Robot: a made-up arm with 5 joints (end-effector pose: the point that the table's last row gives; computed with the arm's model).
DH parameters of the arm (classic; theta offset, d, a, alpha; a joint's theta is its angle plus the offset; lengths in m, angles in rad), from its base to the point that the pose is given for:
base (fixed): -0.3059 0 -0.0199 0
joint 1: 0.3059 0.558 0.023 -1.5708
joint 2: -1.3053 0 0.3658 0
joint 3: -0.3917 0 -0.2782 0
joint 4: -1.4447 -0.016 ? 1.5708
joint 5: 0.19 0 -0.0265 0
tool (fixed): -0.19 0.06 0 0
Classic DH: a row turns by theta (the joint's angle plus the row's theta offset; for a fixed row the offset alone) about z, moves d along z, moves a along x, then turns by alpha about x.
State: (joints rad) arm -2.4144 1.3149 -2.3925 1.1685 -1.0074
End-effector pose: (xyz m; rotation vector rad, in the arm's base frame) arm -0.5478 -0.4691 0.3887 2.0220 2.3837 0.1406
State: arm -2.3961 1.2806 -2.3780 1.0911 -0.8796
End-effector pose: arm -0.5482 -0.4838 0.4128 -2.1600 -2.2806 0.0100
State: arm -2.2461 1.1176 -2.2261 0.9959 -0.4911
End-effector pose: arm -0.4795 -0.5560 0.4834 2.3953 1.9902 -0.1721
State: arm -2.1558 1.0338 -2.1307 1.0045 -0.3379
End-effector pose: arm -0.4258 -0.5862 0.5086 2.4527 1.9108 -0.1364
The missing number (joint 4, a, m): -0.05
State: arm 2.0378 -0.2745 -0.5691 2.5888 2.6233
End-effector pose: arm -0.0807 0.1829 0.7523 0.4434 1.4710 -1.3271
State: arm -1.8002 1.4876 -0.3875 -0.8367 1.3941
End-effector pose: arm -0.1024 -0.1645 0.2645 -2.8817 0.0760 -0.0770
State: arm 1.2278 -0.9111 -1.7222 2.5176 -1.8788
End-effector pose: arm -0.0421 -0.0281 1.0541 -3.0309 0.0530 -0.0562
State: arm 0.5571 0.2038 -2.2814 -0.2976 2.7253
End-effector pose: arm 0.3635 0.2184 1.1088 -0.9970 -0.5276 -2.7917
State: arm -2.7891 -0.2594 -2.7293 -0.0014 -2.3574
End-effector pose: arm -0.0235 -0.0020 1.2665 -0.0342 -0.1561 1.1344
